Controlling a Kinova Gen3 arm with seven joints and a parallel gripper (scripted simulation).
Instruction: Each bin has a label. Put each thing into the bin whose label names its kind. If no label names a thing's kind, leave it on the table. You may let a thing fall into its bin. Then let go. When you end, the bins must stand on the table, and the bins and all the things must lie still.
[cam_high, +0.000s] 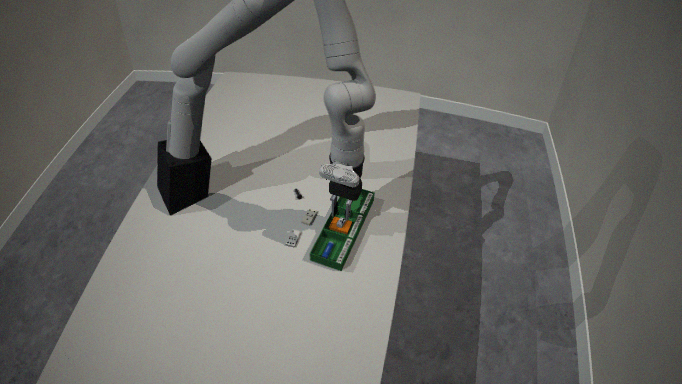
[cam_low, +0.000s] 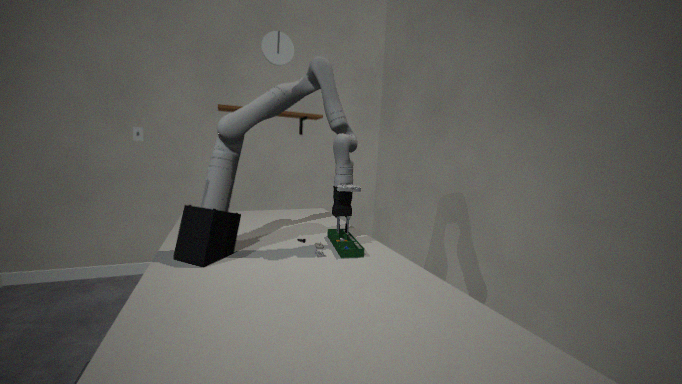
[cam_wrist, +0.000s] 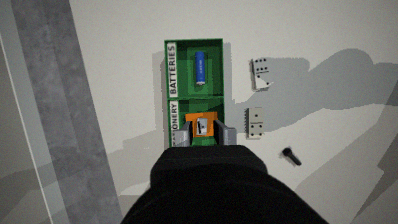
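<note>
Now: hand 5 cm above the grey piece. The rest, counted from my hand: green three-part bin: 6 cm below, 1 cm ahead; then orange flat block: 6 cm below; then blue battery: 9 cm to the right, 6 cm below, 2 cm behind.
</note>
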